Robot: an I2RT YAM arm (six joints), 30 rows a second.
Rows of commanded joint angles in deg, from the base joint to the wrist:
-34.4 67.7 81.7 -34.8 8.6 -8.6
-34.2 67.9 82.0 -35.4 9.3 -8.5
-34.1 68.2 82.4 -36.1 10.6 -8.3
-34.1 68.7 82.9 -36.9 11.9 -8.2
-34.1 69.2 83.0 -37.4 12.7 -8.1
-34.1 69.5 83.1 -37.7 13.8 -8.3
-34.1 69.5 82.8 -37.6 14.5 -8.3
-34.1 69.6 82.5 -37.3 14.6 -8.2
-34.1 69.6 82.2 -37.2 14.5 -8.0
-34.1 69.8 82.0 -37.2 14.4 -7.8
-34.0 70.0 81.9 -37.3 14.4 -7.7
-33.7 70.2 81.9 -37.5 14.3 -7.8
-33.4 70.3 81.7 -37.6 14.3 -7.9
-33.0 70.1 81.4 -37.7 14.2 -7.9
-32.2 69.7 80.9 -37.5 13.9 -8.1
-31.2 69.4 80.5 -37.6 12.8 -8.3
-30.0 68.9 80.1 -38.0 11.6 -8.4
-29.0 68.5 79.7 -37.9 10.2 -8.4
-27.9 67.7 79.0 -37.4 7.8 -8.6
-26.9 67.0 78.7 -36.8 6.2 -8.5
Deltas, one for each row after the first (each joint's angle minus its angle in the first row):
0.2 0.2 0.3 -0.6 0.7 0.1
0.3 0.5 0.7 -1.3 2.0 0.3
0.3 1.0 1.2 -2.1 3.3 0.4
0.3 1.5 1.3 -2.6 4.1 0.5
0.3 1.8 1.4 -2.9 5.2 0.3
0.3 1.8 1.1 -2.8 5.9 0.3
0.3 1.9 0.8 -2.5 6.0 0.4
0.3 1.9 0.5 -2.4 5.9 0.6
0.3 2.1 0.3 -2.4 5.8 0.8
0.4 2.3 0.2 -2.5 5.8 0.9
0.7 2.5 0.2 -2.7 5.7 0.8
1.0 2.6 0.0 -2.8 5.7 0.7
1.4 2.4 -0.3 -2.9 5.6 0.7
2.2 2.0 -0.8 -2.7 5.3 0.5
3.2 1.7 -1.2 -2.8 4.2 0.3
4.4 1.2 -1.6 -3.2 3.0 0.2
5.4 0.8 -2.0 -3.1 1.6 0.2
6.5 0.0 -2.7 -2.6 -0.8 0.0
7.5 -0.7 -3.0 -2.0 -2.4 0.1

